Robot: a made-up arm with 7 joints. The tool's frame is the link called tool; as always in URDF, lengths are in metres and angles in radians. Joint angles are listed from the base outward.
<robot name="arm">
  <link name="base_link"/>
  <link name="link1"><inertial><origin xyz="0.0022 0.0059 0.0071"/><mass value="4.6"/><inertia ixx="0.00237" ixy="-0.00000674" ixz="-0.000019" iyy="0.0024" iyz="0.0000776" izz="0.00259"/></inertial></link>
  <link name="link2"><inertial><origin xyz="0.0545 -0.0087 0.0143"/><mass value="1.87"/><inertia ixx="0.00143" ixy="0.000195" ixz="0" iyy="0.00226" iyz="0" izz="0.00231"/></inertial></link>
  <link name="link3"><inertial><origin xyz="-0.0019 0.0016 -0.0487"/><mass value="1.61"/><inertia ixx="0.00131" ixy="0" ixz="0" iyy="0.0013" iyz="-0.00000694" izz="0.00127"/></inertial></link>
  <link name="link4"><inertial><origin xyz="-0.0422 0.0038 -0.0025"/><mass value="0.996"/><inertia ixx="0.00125" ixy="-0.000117" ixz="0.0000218" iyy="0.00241" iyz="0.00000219" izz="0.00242"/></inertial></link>
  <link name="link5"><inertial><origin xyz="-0.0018 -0.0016 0.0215"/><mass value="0.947"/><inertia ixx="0.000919" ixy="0" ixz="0" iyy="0.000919" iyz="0" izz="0.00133"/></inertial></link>
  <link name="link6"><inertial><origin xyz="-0.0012 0.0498 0.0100"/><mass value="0.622"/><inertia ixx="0.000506" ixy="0" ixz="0" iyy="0.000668" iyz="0" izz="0.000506"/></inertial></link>
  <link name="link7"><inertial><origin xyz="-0.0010 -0.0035 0.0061"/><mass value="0.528"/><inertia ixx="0.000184" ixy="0" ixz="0" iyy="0.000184" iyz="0" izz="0.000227"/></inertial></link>
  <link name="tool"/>
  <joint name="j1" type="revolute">
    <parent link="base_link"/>
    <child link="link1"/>
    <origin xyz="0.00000 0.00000 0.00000" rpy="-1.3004 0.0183 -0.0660"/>
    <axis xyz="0 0 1"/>
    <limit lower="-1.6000" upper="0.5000"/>
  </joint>
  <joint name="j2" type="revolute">
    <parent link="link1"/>
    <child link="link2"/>
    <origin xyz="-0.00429 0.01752 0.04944" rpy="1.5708 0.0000 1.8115"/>
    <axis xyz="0 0 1"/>
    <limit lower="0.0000" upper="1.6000"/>
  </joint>
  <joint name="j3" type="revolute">
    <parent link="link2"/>
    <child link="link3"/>
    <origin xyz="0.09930 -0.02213 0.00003" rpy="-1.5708 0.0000 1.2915"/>
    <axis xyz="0 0 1"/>
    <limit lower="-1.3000" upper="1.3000"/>
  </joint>
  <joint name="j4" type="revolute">
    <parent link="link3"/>
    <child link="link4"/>
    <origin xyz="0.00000 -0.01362 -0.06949" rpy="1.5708 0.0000 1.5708"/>
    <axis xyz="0 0 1"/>
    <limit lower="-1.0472" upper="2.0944"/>
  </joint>
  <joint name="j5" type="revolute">
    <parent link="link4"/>
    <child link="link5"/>
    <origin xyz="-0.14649 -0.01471 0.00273" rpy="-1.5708 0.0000 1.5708"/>
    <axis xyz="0 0 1"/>
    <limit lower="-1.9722" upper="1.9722"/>
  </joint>
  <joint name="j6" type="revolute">
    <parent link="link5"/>
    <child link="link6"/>
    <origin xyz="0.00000 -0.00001 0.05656" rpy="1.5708 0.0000 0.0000"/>
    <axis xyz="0 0 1"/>
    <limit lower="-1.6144" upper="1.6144"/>
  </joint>
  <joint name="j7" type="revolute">
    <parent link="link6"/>
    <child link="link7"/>
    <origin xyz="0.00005 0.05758 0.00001" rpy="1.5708 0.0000 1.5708"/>
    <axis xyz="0 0 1"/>
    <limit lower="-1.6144" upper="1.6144"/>
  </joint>
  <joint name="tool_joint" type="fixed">
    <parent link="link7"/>
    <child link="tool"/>
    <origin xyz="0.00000 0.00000 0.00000"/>
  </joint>
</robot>
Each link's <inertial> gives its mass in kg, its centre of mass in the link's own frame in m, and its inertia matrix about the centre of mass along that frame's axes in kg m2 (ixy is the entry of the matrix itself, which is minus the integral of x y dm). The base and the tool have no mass. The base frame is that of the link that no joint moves.
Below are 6 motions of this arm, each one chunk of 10 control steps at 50 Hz.
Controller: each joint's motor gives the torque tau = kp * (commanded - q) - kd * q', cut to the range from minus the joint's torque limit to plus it. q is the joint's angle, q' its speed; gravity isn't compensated. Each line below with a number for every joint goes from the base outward.
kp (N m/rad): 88 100 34 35 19 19 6.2
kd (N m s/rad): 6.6 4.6 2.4 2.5 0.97 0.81 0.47
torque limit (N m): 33 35 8.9 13 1.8 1.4 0.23
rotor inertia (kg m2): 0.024 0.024 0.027 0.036 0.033 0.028 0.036
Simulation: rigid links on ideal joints. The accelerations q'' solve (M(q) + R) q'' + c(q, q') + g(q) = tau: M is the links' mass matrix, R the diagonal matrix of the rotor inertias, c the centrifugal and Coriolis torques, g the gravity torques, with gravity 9.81 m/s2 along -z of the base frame. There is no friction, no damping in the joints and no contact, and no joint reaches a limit. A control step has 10 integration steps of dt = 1/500 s. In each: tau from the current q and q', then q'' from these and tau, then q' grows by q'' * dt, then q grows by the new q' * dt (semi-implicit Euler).
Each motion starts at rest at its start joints. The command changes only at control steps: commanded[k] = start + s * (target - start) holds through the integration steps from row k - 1 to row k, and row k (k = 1, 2, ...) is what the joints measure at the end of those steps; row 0 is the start. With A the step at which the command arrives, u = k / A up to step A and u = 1 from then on. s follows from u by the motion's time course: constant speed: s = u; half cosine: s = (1 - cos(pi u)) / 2; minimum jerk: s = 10 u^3 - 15 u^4 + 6 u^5; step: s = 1 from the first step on.
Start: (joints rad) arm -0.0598 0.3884 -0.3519 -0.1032 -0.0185 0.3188 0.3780
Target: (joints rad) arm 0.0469 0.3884 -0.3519 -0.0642 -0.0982 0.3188 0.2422
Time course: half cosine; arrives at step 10
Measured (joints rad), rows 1 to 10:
1: -0.0595 0.3854 -0.3522 -0.0967 -0.0186 0.3193 0.3779
2: -0.0577 0.3802 -0.3542 -0.0828 -0.0197 0.3212 0.3774
3: -0.0531 0.3753 -0.3581 -0.0656 -0.0226 0.3243 0.3759
4: -0.0453 0.3716 -0.3631 -0.0477 -0.0280 0.3281 0.3726
5: -0.0345 0.3691 -0.3686 -0.0302 -0.0359 0.3321 0.3672
6: -0.0210 0.3677 -0.3739 -0.0137 -0.0461 0.3358 0.3594
7: -0.0058 0.3671 -0.3787 0.0018 -0.0579 0.3390 0.3492
8: 0.0103 0.3671 -0.3829 0.0163 -0.0702 0.3417 0.3367
9: 0.0261 0.3676 -0.3864 0.0297 -0.0821 0.3440 0.3219
10: 0.0406 0.3684 -0.3895 0.0421 -0.0923 0.3461 0.3060

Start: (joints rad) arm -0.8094 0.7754 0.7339 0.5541 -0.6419 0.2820 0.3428
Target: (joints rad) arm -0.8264 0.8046 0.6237 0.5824 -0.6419 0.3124 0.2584
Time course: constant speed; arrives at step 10
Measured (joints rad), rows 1 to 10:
1: -0.8050 0.7714 0.7338 0.5548 -0.6419 0.2816 0.3425
2: -0.7961 0.7627 0.7321 0.5606 -0.6418 0.2820 0.3414
3: -0.7856 0.7520 0.7274 0.5732 -0.6415 0.2847 0.3394
4: -0.7750 0.7407 0.7194 0.5917 -0.6412 0.2902 0.3361
5: -0.7647 0.7296 0.7084 0.6141 -0.6409 0.2983 0.3317
6: -0.7553 0.7192 0.6949 0.6382 -0.6407 0.3081 0.3262
7: -0.7468 0.7100 0.6797 0.6623 -0.6405 0.3188 0.3196
8: -0.7394 0.7023 0.6634 0.6851 -0.6404 0.3293 0.3121
9: -0.7332 0.6963 0.6469 0.7055 -0.6403 0.3389 0.3039
10: -0.7282 0.6922 0.6305 0.7230 -0.6403 0.3472 0.2951

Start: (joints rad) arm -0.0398 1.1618 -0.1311 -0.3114 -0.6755 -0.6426 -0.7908
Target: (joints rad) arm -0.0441 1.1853 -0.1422 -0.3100 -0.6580 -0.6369 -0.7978
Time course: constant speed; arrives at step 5
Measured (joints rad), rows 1 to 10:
1: -0.0396 1.1548 -0.1347 -0.3083 -0.6747 -0.6418 -0.7909
2: -0.0379 1.1430 -0.1453 -0.3014 -0.6731 -0.6394 -0.7911
3: -0.0342 1.1325 -0.1617 -0.2923 -0.6710 -0.6351 -0.7914
4: -0.0291 1.1252 -0.1819 -0.2821 -0.6683 -0.6291 -0.7919
5: -0.0233 1.1213 -0.2036 -0.2717 -0.6651 -0.6222 -0.7925
6: -0.0174 1.1194 -0.2243 -0.2618 -0.6617 -0.6150 -0.7933
7: -0.0118 1.1183 -0.2425 -0.2528 -0.6586 -0.6086 -0.7941
8: -0.0067 1.1175 -0.2573 -0.2451 -0.6563 -0.6036 -0.7950
9: -0.0026 1.1171 -0.2687 -0.2388 -0.6547 -0.6001 -0.7957
10: 0.0004 1.1168 -0.2767 -0.2340 -0.6538 -0.5983 -0.7964

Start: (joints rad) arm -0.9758 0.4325 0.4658 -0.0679 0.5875 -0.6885 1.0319
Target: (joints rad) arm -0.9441 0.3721 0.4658 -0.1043 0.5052 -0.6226 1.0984
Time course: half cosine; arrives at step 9
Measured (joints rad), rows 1 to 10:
1: -0.9695 0.4286 0.4663 -0.0685 0.5871 -0.6891 1.0320
2: -0.9563 0.4197 0.4669 -0.0670 0.5858 -0.6902 1.0323
3: -0.9400 0.4077 0.4670 -0.0617 0.5828 -0.6898 1.0333
4: -0.9230 0.3940 0.4664 -0.0529 0.5777 -0.6862 1.0352
5: -0.9062 0.3794 0.4652 -0.0419 0.5703 -0.6787 1.0384
6: -0.8905 0.3647 0.4634 -0.0301 0.5606 -0.6676 1.0430
7: -0.8761 0.3508 0.4614 -0.0184 0.5495 -0.6541 1.0490
8: -0.8633 0.3385 0.4591 -0.0073 0.5381 -0.6400 1.0561
9: -0.8524 0.3287 0.4568 0.0030 0.5276 -0.6273 1.0639
10: -0.8436 0.3218 0.4545 0.0122 0.5194 -0.6173 1.0718

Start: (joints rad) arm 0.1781 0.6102 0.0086 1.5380 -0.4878 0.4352 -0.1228
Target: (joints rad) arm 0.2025 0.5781 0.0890 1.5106 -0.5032 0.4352 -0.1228
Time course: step
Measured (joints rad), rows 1 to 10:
1: 0.1787 0.6052 0.0203 1.5331 -0.4881 0.4338 -0.1227
2: 0.1783 0.5926 0.0374 1.5238 -0.4900 0.4310 -0.1225
3: 0.1760 0.5752 0.0517 1.5132 -0.4935 0.4281 -0.1222
4: 0.1721 0.5553 0.0623 1.5024 -0.4979 0.4259 -0.1218
5: 0.1671 0.5355 0.0696 1.4922 -0.5027 0.4247 -0.1215
6: 0.1615 0.5174 0.0743 1.4828 -0.5072 0.4247 -0.1211
7: 0.1559 0.5025 0.0772 1.4746 -0.5112 0.4254 -0.1207
8: 0.1506 0.4914 0.0788 1.4675 -0.5142 0.4264 -0.1203
9: 0.1460 0.4844 0.0796 1.4617 -0.5164 0.4275 -0.1200
10: 0.1424 0.4814 0.0799 1.4572 -0.5175 0.4282 -0.1198

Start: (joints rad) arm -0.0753 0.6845 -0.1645 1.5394 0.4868 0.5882 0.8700
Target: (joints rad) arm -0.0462 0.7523 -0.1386 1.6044 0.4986 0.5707 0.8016
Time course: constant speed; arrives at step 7
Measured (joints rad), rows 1 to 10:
1: -0.0759 0.6809 -0.1642 1.5391 0.4871 0.5868 0.8697
2: -0.0770 0.6724 -0.1632 1.5379 0.4877 0.5828 0.8687
3: -0.0781 0.6616 -0.1615 1.5360 0.4881 0.5763 0.8666
4: -0.0791 0.6507 -0.1593 1.5340 0.4884 0.5681 0.8630
5: -0.0799 0.6413 -0.1568 1.5324 0.4885 0.5590 0.8580
6: -0.0802 0.6349 -0.1541 1.5316 0.4885 0.5501 0.8516
7: -0.0802 0.6322 -0.1512 1.5320 0.4888 0.5421 0.8438
8: -0.0798 0.6330 -0.1486 1.5335 0.4893 0.5360 0.8353
9: -0.0790 0.6366 -0.1465 1.5359 0.4899 0.5327 0.8266
10: -0.0779 0.6421 -0.1450 1.5388 0.4906 0.5321 0.8185

